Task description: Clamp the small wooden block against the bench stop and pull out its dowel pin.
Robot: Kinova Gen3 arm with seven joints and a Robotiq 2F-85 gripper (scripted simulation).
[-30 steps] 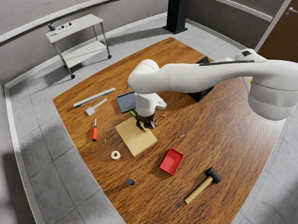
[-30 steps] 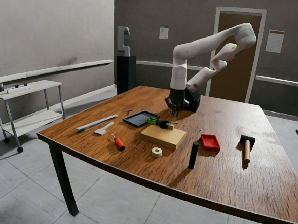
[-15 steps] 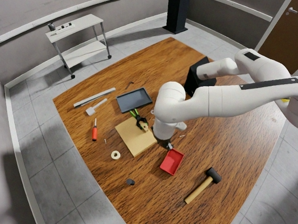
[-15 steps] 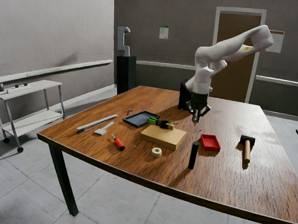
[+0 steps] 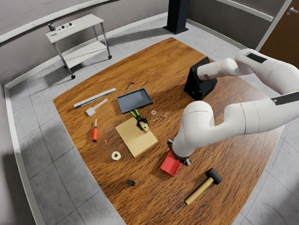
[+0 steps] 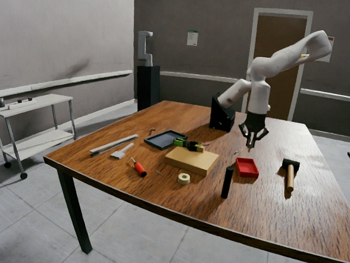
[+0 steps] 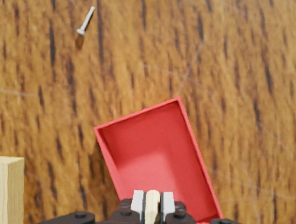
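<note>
Now: the red bin 1 cm to the left of my hand and 12 cm below it. From my hand the other things lie so: wooden block (22 cm to the right, 8 cm below); then bench board (5 cm ahead, 23 cm to the right, 10 cm below); then pale dowel pin (2 cm below).
</note>
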